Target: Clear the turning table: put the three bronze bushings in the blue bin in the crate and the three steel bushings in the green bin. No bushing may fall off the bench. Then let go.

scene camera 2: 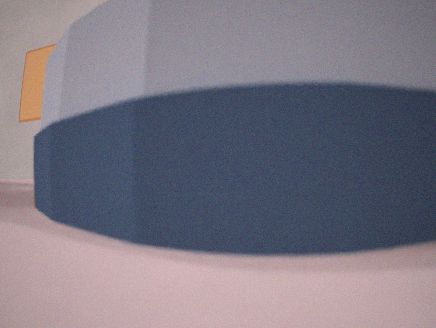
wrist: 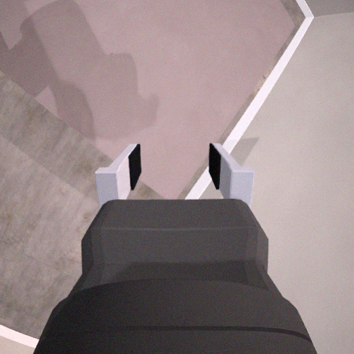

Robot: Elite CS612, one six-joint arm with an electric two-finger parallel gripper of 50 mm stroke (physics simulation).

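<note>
My gripper [wrist: 174, 157] is open in the wrist view, with its two black-padded fingers wide apart and no object between them. It hangs above a pinkish surface and a white edge strip. The bushings, the turning table, the crate and the blue and green bins cannot be made out in either view. In the scene view a large rounded body, dark blue below and grey above, fills most of the picture and hides what is behind it. The gripper does not show in the scene view.
In the wrist view a white edge strip [wrist: 260, 101] runs diagonally beside the pinkish surface [wrist: 190, 60], which carries a dark arm-shaped shadow. A mottled grey-brown surface [wrist: 40, 200] lies at the left. An orange panel [scene camera 2: 35, 82] is on the wall in the scene view.
</note>
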